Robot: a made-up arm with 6 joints.
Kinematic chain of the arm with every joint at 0, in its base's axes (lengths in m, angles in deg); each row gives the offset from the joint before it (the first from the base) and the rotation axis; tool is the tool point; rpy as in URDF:
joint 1: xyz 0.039 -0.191 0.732 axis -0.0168 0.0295 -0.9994
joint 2: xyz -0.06 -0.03 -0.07 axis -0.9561 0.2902 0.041
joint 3: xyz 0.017 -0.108 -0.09 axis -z
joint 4: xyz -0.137 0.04 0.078 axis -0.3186 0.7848 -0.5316
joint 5: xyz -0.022 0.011 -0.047 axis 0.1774 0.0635 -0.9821
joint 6: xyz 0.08 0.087 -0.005 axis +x
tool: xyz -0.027 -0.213 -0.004 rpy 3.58 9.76 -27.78
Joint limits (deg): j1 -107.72..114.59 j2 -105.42..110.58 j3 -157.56..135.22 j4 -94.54..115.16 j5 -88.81..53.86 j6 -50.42..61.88
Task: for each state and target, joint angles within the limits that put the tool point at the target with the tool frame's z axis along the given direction. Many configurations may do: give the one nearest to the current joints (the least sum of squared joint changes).
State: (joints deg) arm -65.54 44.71 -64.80 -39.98 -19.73 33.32
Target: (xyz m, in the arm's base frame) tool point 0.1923 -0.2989 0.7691 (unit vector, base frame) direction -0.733 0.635 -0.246
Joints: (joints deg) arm -76.78 86.33 -80.82 -12.18 -44.77 27.42
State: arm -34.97 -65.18 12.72 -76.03 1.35 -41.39
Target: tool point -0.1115 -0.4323 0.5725 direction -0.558 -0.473 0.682
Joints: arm -8.60 -33.27 -8.27 -60.76 32.42 -50.42
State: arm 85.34 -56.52 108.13 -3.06 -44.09 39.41
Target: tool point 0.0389 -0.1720 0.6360 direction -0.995 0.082 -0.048
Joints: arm 74.41 -75.02 128.29 16.34 -28.66 -2.52
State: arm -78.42 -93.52 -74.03 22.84 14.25 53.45
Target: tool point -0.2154 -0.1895 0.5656 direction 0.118 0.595 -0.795
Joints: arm -90.63 -105.23 -49.72 -8.73 42.17 61.88
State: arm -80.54 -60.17 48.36 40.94 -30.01 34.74
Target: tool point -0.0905 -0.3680 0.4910 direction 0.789 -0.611 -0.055
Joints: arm -97.10 -50.60 39.52 25.15 22.41 48.66
